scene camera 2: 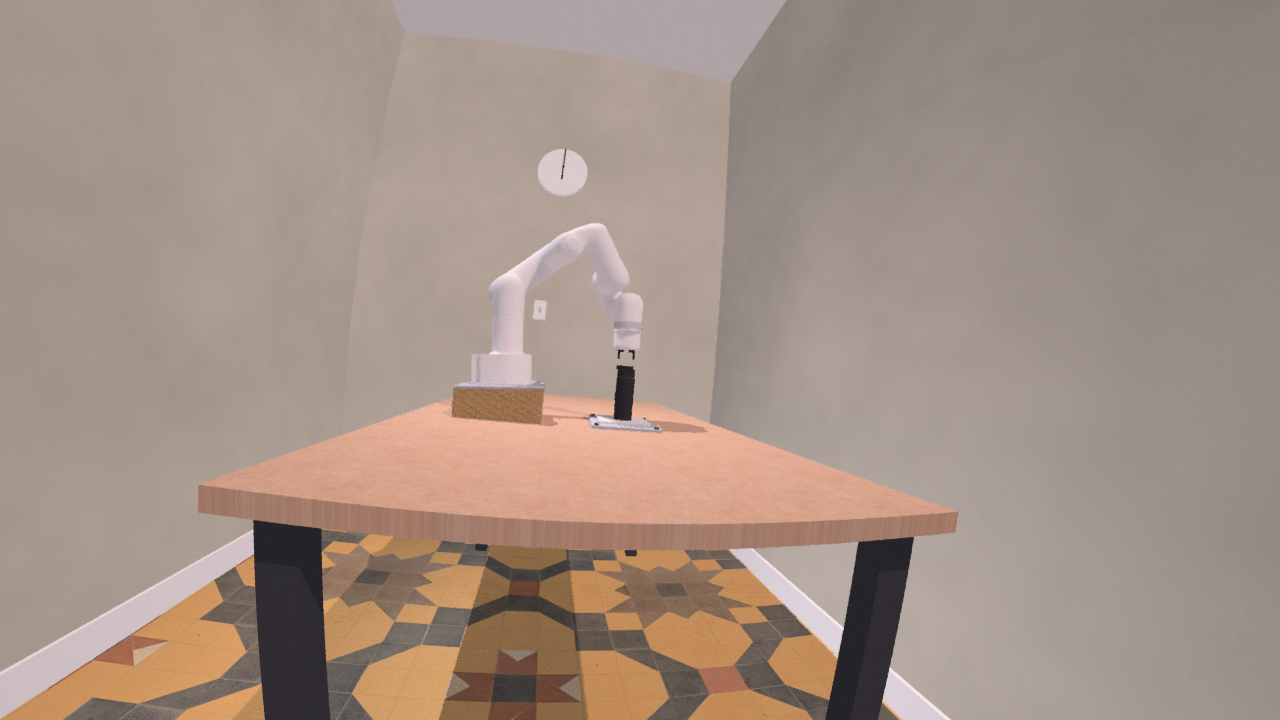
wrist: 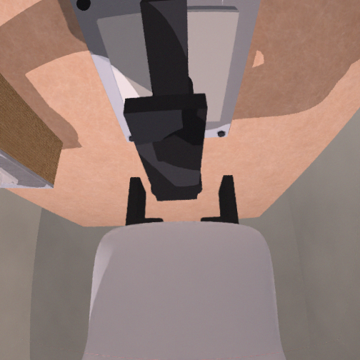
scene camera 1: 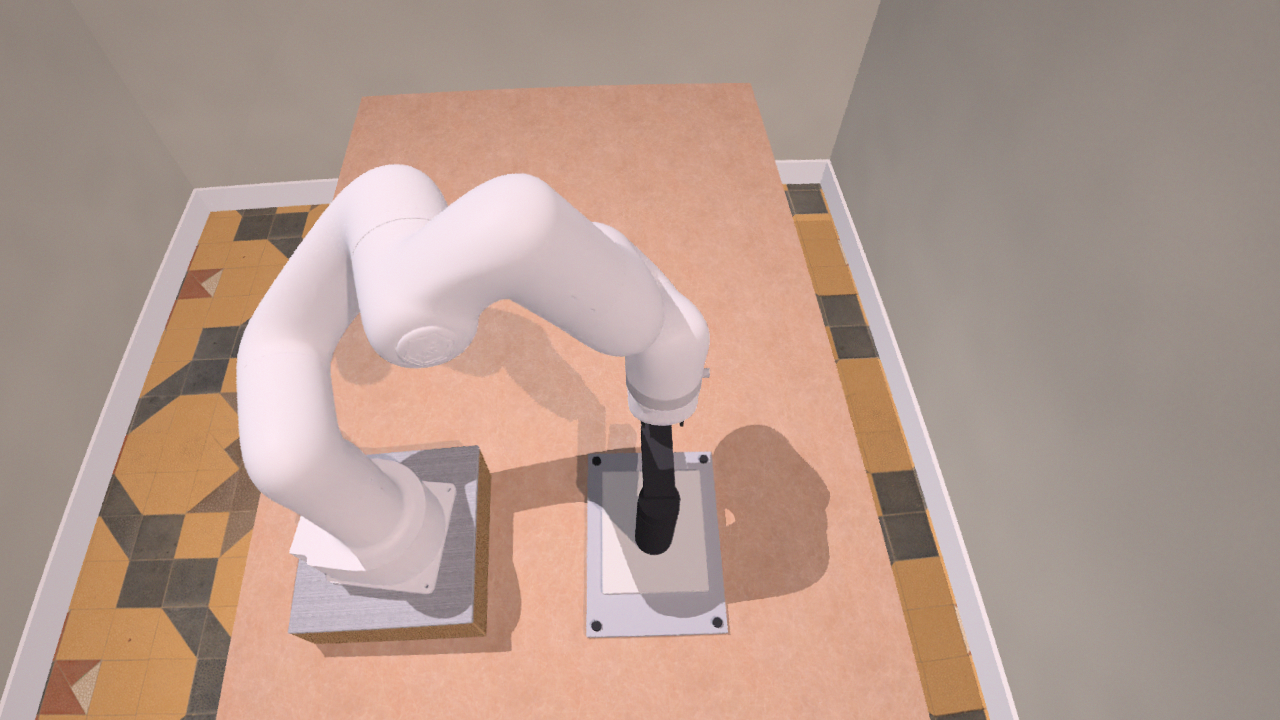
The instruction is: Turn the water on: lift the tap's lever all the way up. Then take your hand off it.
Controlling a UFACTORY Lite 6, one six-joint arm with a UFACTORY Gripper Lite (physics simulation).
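Frame: origin at the arm's base, x right, y ahead, z up, level; centimetres.
Where they show: hand at its tool point: (scene camera 2: 626,355) (scene camera 1: 662,415); arm's base at its link origin: (scene camera 2: 507,383) (scene camera 1: 395,533).
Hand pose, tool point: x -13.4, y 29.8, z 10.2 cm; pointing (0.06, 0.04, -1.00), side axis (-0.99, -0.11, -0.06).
Note:
Each offset is from my tool point to the centre of the thing. "spot": to the spot under its first point. Level surfaces: height alone.
The black tap @(spot: dx +10.6, dy +0.5, dz -5.3 cm) (scene camera 1: 657,523) (scene camera 2: 624,394) (wrist: 172,145) stands on a pale plate @(dx +8.3, dy +0.5, dz -18.0 cm) (scene camera 1: 657,615) (wrist: 112,95) with dark screws near its corners. Its parts are all black, so the lever's exact angle cannot be told. My gripper (scene camera 1: 662,423) (scene camera 2: 625,356) (wrist: 182,185) points down at the tap's upper end. In the wrist view its two fingers are apart, with the narrower end of the tap's black block showing between them, just ahead. In scene camera 2 the fingertips are close above the tap's top. The wrist hides part of that end in scene camera 1; contact cannot be told.
The arm's base stands on a block (scene camera 1: 390,616) (scene camera 2: 497,403) (wrist: 30,130) to the left of the plate. The arm arches over the table @(dz -18.6 cm) (scene camera 1: 554,134) (scene camera 2: 572,483). The table's right edge runs beyond the plate. Walls stand around it, with a round clock (scene camera 2: 562,171) on one.

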